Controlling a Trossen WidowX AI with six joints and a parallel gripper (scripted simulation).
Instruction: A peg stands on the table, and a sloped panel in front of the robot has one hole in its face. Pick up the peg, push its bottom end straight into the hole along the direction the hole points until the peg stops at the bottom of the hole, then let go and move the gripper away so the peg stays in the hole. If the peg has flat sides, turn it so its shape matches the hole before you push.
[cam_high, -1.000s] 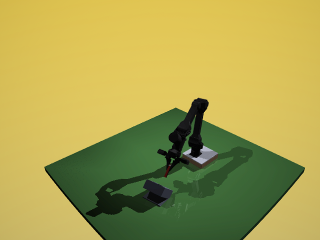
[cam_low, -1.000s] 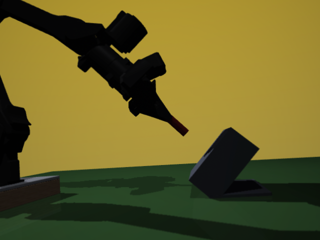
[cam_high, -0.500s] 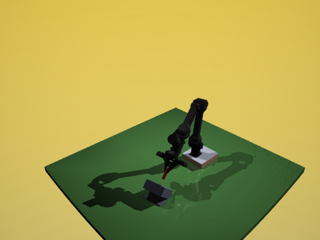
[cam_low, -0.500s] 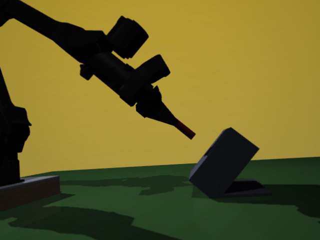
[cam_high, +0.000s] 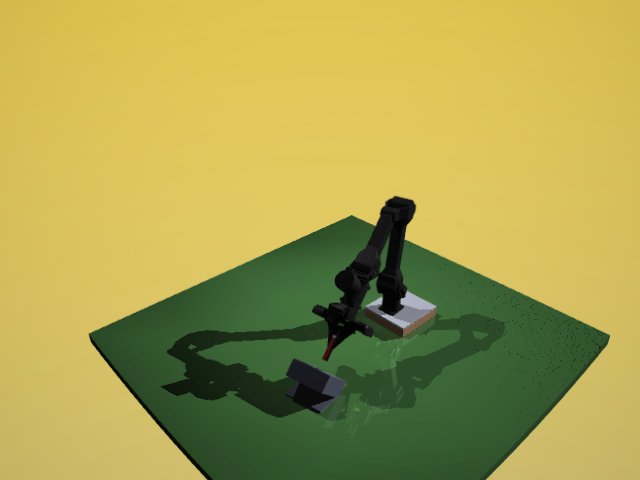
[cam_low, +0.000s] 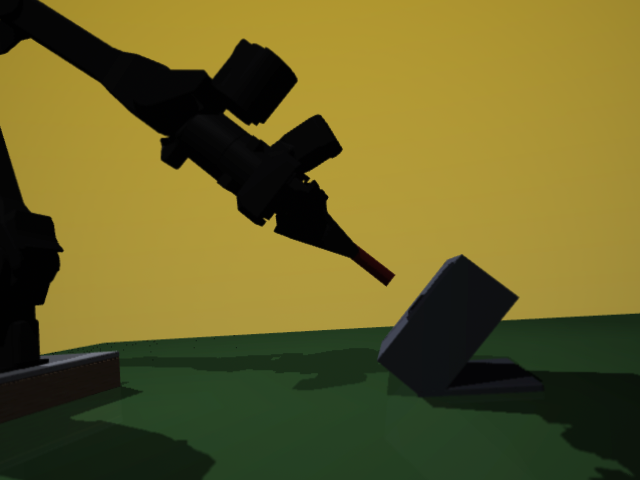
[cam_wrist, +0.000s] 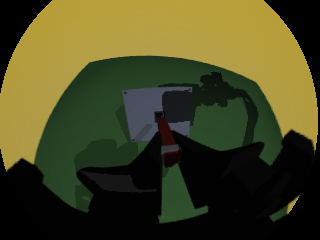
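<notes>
Right now the dark grey sloped panel is 70 mm ahead of my gripper tip and 70 mm below it. Round my gripper tip: flat foot (90 mm ahead, 10 mm to the left, 120 mm below); red peg (10 mm behind, 10 mm above).
</notes>
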